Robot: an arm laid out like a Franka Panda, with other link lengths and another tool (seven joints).
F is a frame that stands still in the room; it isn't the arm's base.
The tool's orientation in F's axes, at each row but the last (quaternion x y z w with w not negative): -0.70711 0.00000 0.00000 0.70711; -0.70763 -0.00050 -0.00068 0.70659; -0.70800 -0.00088 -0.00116 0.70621; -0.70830 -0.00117 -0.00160 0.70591; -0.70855 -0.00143 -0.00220 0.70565; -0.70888 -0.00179 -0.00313 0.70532; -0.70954 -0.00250 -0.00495 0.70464; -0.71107 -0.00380 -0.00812 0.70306; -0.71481 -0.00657 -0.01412 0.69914; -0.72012 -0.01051 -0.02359 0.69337
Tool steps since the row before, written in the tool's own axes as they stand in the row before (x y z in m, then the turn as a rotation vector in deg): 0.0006 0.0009 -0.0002 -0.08 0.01 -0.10; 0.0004 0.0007 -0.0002 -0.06 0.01 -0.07; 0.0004 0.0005 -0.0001 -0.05 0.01 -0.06; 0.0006 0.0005 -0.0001 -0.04 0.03 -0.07; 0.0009 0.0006 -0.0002 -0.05 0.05 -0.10; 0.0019 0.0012 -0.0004 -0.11 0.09 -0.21; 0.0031 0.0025 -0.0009 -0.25 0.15 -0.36; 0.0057 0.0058 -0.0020 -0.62 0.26 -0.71; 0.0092 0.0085 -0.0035 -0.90 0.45 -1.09; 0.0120 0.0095 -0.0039 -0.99 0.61 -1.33
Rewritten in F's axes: 0.0006 -0.0002 -0.0009 -0.08 -0.10 -0.01; 0.0004 -0.0002 -0.0007 -0.06 -0.07 -0.01; 0.0004 -0.0001 -0.0005 -0.05 -0.06 -0.01; 0.0006 -0.0001 -0.0005 -0.04 -0.07 -0.03; 0.0009 -0.0002 -0.0006 -0.05 -0.10 -0.05; 0.0019 -0.0004 -0.0012 -0.11 -0.21 -0.09; 0.0031 -0.0009 -0.0025 -0.25 -0.36 -0.15; 0.0058 -0.0021 -0.0057 -0.62 -0.71 -0.26; 0.0094 -0.0038 -0.0081 -0.90 -1.09 -0.45; 0.0124 -0.0045 -0.0088 -0.99 -1.33 -0.61
